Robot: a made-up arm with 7 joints. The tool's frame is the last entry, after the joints. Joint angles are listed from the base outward. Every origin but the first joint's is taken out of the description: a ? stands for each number. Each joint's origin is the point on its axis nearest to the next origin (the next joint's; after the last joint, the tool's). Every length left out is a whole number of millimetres.
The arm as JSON. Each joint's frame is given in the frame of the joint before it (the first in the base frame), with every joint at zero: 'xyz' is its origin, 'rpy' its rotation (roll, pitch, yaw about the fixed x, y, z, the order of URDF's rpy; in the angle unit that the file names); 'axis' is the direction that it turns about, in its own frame. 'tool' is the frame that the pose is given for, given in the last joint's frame.
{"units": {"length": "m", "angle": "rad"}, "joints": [
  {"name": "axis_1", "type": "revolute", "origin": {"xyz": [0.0, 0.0, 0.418], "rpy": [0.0, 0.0, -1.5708]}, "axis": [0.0, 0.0, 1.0]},
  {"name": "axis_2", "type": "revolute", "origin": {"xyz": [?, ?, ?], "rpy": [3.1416, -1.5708, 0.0]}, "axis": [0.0, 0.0, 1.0]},
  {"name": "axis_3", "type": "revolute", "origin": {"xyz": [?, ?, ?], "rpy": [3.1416, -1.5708, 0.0]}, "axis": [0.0, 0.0, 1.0]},
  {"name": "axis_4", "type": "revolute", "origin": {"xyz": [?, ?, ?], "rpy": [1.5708, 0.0, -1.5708]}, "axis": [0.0, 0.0, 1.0]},
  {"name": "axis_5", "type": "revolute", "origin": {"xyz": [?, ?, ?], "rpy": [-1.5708, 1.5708, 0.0]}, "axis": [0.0, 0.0, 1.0]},
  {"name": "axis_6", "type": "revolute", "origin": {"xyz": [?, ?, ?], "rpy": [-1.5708, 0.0, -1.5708]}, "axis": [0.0, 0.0, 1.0]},
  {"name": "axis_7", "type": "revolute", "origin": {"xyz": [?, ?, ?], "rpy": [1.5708, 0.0, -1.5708]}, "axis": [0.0, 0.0, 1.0]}
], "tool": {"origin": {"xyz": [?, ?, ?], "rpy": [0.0, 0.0, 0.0]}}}
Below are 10 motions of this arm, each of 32 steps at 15 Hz.
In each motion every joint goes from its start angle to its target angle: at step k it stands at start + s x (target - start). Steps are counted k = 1, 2, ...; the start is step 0. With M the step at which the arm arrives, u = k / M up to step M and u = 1 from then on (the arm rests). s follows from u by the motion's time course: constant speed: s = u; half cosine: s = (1 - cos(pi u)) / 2; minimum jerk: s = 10 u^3 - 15 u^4 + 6 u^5.
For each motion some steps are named. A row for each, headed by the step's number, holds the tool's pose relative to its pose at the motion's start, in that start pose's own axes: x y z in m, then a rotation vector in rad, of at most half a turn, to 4 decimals.
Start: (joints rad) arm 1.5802 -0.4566 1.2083 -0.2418 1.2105 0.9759 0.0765
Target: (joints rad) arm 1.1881 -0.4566 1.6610 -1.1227 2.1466 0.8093 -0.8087
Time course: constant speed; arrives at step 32
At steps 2, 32:
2: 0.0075 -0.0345 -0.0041 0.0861 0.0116 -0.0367
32: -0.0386 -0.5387 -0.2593 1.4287 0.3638 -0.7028

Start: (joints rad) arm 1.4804 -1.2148 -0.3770 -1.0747 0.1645 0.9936 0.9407
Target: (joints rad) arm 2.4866 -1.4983 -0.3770 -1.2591 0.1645 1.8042 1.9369
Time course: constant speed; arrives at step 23
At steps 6, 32:
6: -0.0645 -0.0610 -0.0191 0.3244 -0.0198 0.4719
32: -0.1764 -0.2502 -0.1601 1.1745 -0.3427 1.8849

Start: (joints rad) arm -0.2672 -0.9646 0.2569 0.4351 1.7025 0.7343 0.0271
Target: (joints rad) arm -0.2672 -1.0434 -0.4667 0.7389 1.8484 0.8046 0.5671
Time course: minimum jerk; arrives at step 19
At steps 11, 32:
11: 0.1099 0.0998 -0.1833 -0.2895 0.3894 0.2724
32: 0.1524 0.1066 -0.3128 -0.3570 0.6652 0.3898

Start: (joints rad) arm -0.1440 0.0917 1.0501 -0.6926 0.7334 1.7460 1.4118
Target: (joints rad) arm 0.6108 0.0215 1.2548 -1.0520 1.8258 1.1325 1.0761
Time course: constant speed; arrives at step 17
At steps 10, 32:
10: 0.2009 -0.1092 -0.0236 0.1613 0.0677 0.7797
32: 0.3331 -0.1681 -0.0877 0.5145 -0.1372 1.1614

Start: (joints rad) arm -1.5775 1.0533 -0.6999 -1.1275 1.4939 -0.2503 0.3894
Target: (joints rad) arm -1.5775 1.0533 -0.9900 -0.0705 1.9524 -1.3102 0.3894
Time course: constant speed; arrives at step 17
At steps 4, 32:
4: 0.0216 0.1370 0.0729 0.0268 -0.3476 0.2051
32: -0.1687 0.5200 0.1982 0.4691 -1.2327 0.6682

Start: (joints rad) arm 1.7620 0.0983 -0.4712 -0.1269 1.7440 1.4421 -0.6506
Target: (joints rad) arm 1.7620 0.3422 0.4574 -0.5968 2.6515 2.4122 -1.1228
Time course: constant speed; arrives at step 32
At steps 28, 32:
28: 0.2614 -0.2704 -0.1120 -0.2325 0.5066 1.3014
32: 0.3137 -0.2896 -0.1527 -0.2546 0.4243 1.4875

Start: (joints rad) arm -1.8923 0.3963 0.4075 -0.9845 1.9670 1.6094 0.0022
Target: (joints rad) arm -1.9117 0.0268 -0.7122 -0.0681 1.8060 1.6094 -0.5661
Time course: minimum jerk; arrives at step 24
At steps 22, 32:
22: 0.3688 0.3400 -0.4931 -1.2768 -0.6576 -1.6496
32: 0.3715 0.3387 -0.4952 -1.2821 -0.6630 -1.6582

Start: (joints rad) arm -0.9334 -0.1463 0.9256 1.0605 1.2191 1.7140 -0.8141
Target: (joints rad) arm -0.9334 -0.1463 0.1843 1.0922 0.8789 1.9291 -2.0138
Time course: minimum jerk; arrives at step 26
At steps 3, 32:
3: 0.0023 0.0043 0.0001 -0.0089 0.0057 -0.0248
32: 0.2213 0.2558 -0.1048 -0.8980 -0.0663 -1.8830

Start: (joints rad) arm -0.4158 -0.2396 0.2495 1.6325 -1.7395 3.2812 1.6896
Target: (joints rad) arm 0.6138 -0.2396 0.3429 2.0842 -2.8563 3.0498 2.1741
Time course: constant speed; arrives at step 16
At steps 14, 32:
14: -0.2753 -0.1621 0.4827 0.3828 -1.5325 0.1697
32: -0.3318 -0.2157 0.4999 0.3902 -1.7470 0.0537

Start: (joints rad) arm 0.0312 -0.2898 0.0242 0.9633 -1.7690 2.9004 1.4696
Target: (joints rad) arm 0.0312 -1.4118 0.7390 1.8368 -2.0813 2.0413 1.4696
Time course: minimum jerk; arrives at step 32
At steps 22, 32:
22: -0.5515 -0.4269 0.3476 0.4144 -0.4707 1.1917
32: -0.5226 -0.5754 0.3598 0.5951 -0.5488 1.3476

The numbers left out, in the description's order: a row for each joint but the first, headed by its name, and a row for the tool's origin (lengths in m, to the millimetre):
axis_2: 0.071 0.0 0.0
axis_3: 0.312 0.0 0.0
axis_4: -0.06 0.018 0.0
axis_5: 0.027 0.512 0.0
axis_6: 0.089 0.0 0.0
axis_7: -0.01 -0.075 0.0
tool: 0.0 0.0 0.0

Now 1 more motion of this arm.
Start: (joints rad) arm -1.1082 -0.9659 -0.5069 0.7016 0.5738 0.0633 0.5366
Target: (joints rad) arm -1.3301 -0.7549 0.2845 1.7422 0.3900 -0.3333 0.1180
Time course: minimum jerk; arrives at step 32
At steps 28, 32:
28: -0.3409 0.1112 0.3898 -0.2122 -1.3588 -0.4882
32: -0.3504 0.1131 0.3923 -0.2171 -1.3797 -0.5004

